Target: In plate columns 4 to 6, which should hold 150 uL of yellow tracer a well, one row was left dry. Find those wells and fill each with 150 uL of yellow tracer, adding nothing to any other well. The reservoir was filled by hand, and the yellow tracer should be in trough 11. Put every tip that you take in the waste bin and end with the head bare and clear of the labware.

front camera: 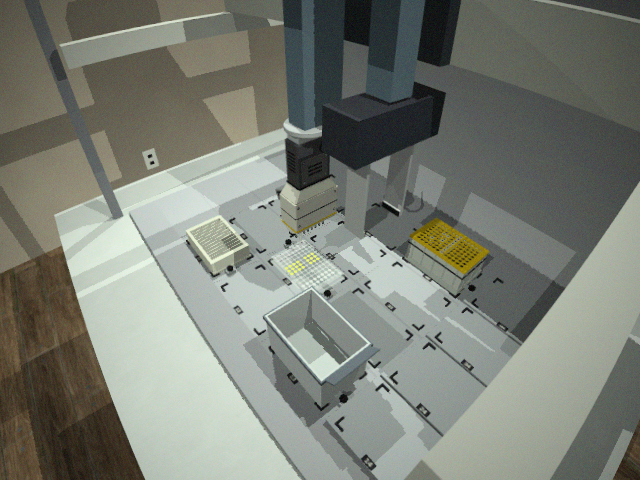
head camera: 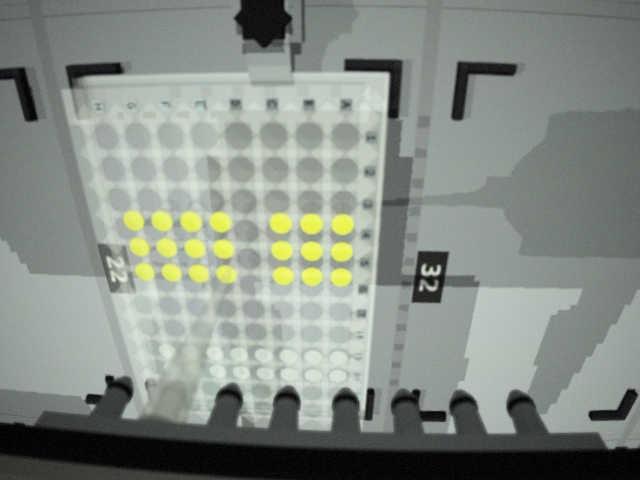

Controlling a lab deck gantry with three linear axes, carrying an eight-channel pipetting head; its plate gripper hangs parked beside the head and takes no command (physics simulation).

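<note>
The plate (front camera: 330, 279) (head camera: 379, 155) lies on the deck. In the head view, columns 4 to 6 show yellow wells in rows A to C and E to H; row D's three wells (head camera: 248, 257) look grey, without yellow. The pipetting head (front camera: 309, 206) hangs beside the plate's far end in the front view. One pale tip (head camera: 178, 382) is on its second nozzle from the left; the other visible nozzles are bare. Liquid in the tip cannot be made out. The reservoir (front camera: 237, 256) stands left of the plate; its liquids are hidden. My plate gripper (front camera: 374, 221) hangs open and empty beside the head.
The waste bin (front camera: 345, 338) stands nearer the front camera than the plate. The yellow tip rack (front camera: 448, 245) stands at the right, with gaps among its tips. Dark clamp knobs (front camera: 327, 293) (head camera: 263, 19) sit beside the labware. Pale wells (head camera: 312, 356) show in the plate's lower columns.
</note>
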